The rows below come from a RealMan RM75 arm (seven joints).
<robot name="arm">
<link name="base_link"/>
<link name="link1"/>
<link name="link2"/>
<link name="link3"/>
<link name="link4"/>
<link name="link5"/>
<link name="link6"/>
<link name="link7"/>
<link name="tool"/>
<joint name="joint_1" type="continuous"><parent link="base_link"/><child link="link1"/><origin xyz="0 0 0.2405" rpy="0 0 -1.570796"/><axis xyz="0 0 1"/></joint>
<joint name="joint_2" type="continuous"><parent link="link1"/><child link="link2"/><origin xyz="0 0 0" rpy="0 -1.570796 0"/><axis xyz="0 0 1"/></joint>
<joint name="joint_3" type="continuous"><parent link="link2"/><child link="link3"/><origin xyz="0.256 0 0" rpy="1.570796 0 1.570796"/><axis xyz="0 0 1"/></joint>
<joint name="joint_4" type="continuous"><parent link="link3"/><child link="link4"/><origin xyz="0 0 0" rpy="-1.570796 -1.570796 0"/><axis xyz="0 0 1"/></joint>
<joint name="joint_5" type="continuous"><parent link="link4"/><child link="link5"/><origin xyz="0.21 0 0" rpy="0 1.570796 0"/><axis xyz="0 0 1"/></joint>
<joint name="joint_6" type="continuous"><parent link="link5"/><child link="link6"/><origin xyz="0 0 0" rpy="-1.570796 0 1.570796"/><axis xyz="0 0 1"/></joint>
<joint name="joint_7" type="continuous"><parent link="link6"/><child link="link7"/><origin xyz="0 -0.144 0" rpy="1.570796 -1.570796 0"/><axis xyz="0 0 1"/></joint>
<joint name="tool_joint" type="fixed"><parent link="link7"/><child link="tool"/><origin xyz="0 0 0" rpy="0 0 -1.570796"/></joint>
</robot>
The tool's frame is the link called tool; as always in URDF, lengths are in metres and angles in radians. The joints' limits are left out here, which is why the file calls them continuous.
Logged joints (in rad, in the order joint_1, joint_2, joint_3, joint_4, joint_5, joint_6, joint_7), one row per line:
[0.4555, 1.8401, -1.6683, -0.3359, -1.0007, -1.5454, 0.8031]
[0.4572, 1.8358, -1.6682, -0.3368, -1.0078, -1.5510, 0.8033]
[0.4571, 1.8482, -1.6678, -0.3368, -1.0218, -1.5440, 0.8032]
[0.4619, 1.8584, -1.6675, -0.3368, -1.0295, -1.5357, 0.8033]
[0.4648, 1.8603, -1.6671, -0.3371, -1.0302, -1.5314, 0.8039]
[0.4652, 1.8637, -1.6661, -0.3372, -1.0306, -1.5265, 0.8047]
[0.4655, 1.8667, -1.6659, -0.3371, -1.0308, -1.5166, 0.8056]
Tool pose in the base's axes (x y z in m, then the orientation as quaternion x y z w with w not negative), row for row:
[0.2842, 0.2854, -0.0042, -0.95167, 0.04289, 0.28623, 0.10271]
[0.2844, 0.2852, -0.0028, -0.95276, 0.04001, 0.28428, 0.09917]
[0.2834, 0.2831, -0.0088, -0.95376, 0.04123, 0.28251, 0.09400]
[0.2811, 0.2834, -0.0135, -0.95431, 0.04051, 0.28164, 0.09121]
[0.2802, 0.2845, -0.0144, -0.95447, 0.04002, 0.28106, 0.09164]
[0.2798, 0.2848, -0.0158, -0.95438, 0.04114, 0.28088, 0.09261]
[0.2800, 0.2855, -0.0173, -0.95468, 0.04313, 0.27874, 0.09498]
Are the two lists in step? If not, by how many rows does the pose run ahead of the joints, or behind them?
They are in step.
